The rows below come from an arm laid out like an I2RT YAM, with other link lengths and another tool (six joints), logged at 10 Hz.
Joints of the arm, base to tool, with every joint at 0 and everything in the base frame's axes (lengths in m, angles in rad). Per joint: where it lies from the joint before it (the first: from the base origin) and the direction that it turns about. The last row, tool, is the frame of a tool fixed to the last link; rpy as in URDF.
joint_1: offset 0 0 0.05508 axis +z
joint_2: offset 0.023 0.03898 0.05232 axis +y
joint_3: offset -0.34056 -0.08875 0 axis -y
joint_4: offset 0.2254 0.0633 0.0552 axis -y
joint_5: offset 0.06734 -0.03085 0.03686 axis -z
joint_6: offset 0.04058 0 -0.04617 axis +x
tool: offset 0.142 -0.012 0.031 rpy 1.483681 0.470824 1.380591
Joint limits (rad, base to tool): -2.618..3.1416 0..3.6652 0..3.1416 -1.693..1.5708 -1.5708..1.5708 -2.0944..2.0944
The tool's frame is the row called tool.
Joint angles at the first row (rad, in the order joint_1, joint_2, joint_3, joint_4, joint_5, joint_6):
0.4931, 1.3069, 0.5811, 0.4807, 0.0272, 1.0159
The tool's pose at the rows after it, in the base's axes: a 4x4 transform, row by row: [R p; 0 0 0 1], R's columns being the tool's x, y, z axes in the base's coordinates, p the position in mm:
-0.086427 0.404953 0.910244 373.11; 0.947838 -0.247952 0.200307 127.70; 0.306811 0.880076 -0.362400 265.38; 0 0 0 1
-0.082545 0.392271 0.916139 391.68; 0.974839 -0.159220 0.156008 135.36; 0.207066 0.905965 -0.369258 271.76; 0 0 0 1
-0.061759 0.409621 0.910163 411.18; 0.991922 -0.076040 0.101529 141.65; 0.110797 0.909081 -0.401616 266.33; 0 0 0 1
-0.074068 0.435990 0.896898 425.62; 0.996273 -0.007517 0.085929 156.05; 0.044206 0.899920 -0.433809 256.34; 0 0 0 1
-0.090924 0.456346 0.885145 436.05; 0.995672 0.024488 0.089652 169.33; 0.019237 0.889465 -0.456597 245.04; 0 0 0 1
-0.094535 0.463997 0.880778 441.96; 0.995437 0.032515 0.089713 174.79; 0.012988 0.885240 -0.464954 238.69; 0 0 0 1
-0.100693 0.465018 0.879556 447.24; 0.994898 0.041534 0.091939 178.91; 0.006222 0.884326 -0.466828 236.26; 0 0 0 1
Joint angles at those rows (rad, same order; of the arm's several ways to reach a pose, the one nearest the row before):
0.5099, 1.3390, 0.6609, 0.3653, 0.1194, 0.9084
0.5238, 1.4003, 0.7468, 0.3130, 0.1701, 0.8240
0.5330, 1.4770, 0.8281, 0.2518, 0.2222, 0.7626
0.5514, 1.5491, 0.8911, 0.2102, 0.2439, 0.7226
0.5637, 1.6075, 0.9265, 0.2025, 0.2439, 0.7102
0.5668, 1.6382, 0.9403, 0.2086, 0.2439, 0.7087
0.5668, 1.6597, 0.9556, 0.2117, 0.2408, 0.7011

